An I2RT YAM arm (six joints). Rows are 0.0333 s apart.
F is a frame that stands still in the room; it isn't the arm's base.
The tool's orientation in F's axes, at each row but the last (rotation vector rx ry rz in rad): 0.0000 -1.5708 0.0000; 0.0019 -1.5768 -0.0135; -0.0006 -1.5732 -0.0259; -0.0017 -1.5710 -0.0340; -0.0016 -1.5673 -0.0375; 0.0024 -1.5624 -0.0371; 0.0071 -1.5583 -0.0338; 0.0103 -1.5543 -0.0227
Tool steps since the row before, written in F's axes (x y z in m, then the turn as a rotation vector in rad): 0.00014 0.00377 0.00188 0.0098 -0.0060 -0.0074; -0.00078 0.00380 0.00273 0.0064 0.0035 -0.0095; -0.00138 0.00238 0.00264 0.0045 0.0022 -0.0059; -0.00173 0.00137 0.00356 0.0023 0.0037 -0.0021; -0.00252 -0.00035 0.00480 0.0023 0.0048 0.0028; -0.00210 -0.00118 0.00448 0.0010 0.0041 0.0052; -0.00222 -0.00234 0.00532 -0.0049 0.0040 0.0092; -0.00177 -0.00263 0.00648 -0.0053 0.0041 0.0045
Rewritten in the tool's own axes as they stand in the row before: 0.00188 0.00377 -0.00014 -0.0074 -0.0060 -0.0098; 0.00270 0.00382 0.00079 -0.0096 0.0035 -0.0063; 0.00260 0.00240 0.00141 -0.0059 0.0022 -0.0044; 0.00353 0.00140 0.00176 -0.0022 0.0037 -0.0022; 0.00480 -0.00030 0.00253 0.0027 0.0049 -0.0022; 0.00449 -0.00111 0.00211 0.0051 0.0043 -0.0009; 0.00535 -0.00224 0.00225 0.0090 0.0042 0.0051; 0.00650 -0.00251 0.00186 0.0043 0.0042 0.0054
